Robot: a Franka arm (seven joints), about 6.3 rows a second.
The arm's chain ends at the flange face. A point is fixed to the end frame.
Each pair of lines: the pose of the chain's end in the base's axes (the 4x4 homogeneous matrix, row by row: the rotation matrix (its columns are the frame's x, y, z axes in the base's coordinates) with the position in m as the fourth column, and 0 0 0 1 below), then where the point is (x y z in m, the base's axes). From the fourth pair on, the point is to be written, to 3 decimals.
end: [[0.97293, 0.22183, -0.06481, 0.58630], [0.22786, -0.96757, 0.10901, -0.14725], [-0.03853, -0.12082, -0.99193, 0.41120], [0, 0, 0, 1]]
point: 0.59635 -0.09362 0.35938
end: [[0.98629, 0.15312, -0.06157, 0.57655], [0.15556, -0.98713, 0.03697, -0.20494], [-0.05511, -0.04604, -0.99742, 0.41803], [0, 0, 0, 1]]
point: 0.59009 -0.15627 0.36225
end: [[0.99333, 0.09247, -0.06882, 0.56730], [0.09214, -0.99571, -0.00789, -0.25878], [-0.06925, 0.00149, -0.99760, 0.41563], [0, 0, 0, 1]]
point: 0.58323 -0.21380 0.35744
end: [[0.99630, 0.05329, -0.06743, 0.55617], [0.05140, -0.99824, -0.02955, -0.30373], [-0.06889, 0.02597, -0.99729, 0.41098], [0, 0, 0, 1]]
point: 0.574 -0.261 0.352
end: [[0.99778, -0.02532, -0.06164, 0.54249], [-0.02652, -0.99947, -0.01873, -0.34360], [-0.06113, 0.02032, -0.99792, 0.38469], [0, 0, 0, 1]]
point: 0.564 -0.302 0.326
